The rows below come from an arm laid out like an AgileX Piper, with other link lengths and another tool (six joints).
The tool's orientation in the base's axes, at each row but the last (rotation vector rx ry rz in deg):
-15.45, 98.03, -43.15
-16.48, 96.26, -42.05
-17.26, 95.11, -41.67
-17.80, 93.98, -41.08
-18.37, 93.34, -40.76
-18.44, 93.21, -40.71
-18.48, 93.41, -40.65
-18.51, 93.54, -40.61
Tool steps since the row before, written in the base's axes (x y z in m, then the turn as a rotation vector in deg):
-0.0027, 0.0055, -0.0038, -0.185, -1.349, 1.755
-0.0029, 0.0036, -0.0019, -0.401, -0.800, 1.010
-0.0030, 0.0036, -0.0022, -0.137, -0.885, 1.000
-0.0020, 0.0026, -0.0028, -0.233, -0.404, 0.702
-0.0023, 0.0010, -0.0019, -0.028, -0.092, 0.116
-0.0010, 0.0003, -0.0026, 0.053, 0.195, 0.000
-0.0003, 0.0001, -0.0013, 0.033, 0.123, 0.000
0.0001, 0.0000, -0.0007, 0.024, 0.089, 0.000
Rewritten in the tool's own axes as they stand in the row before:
0.0007, 0.0060, -0.0040, -0.586, -2.140, 0.101
0.0002, 0.0033, -0.0037, -0.250, -1.309, -0.214
0.0004, 0.0035, -0.0038, -0.255, -1.316, 0.064
0.0011, 0.0033, -0.0025, -0.275, -0.783, -0.147
0.0014, 0.0015, -0.0024, -0.033, -0.147, -0.007
0.0021, 0.0016, -0.0009, -0.124, 0.160, 0.000
0.0010, 0.0008, -0.0003, -0.078, 0.101, -0.001
0.0005, 0.0004, 0.0001, -0.056, 0.073, 0.000

